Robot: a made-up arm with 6 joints.
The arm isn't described. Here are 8 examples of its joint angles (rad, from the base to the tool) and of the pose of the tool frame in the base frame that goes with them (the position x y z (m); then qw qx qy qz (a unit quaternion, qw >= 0)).
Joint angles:
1: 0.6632 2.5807 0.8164 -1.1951 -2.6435 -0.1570
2: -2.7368 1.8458 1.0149 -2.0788 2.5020 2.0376
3: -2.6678 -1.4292 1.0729 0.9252 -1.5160 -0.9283
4: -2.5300 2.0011 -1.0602 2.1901 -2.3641 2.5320
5: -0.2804 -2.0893 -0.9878 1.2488 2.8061 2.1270
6: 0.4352 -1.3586 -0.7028 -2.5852 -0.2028 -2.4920
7: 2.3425 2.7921 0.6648 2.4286 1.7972 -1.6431
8: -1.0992 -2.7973 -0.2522 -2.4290 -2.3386 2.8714
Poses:
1: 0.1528 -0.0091 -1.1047 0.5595 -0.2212 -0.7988 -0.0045
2: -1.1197 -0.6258 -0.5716 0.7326 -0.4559 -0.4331 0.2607
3: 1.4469 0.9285 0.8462 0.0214 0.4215 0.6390 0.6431
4: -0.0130 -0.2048 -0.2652 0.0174 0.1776 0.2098 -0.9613
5: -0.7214 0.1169 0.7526 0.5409 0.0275 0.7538 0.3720
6: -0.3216 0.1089 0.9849 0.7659 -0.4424 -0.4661 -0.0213
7: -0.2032 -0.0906 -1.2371 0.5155 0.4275 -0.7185 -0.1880
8: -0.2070 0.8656 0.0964 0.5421 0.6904 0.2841 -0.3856
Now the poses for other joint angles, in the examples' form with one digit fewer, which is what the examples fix.
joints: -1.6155 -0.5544 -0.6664 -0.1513 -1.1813 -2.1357
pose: -0.284 -0.241 1.121 0.141 -0.737 0.303 0.587
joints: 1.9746 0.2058 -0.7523 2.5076 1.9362 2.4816
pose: -0.510 0.626 0.835 0.151 -0.620 0.767 -0.074
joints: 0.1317 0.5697 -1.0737 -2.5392 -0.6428 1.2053
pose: 0.278 0.266 0.481 0.590 0.588 0.522 -0.186
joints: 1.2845 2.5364 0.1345 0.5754 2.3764 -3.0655
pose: 0.245 0.013 -1.004 0.134 -0.657 -0.734 0.106
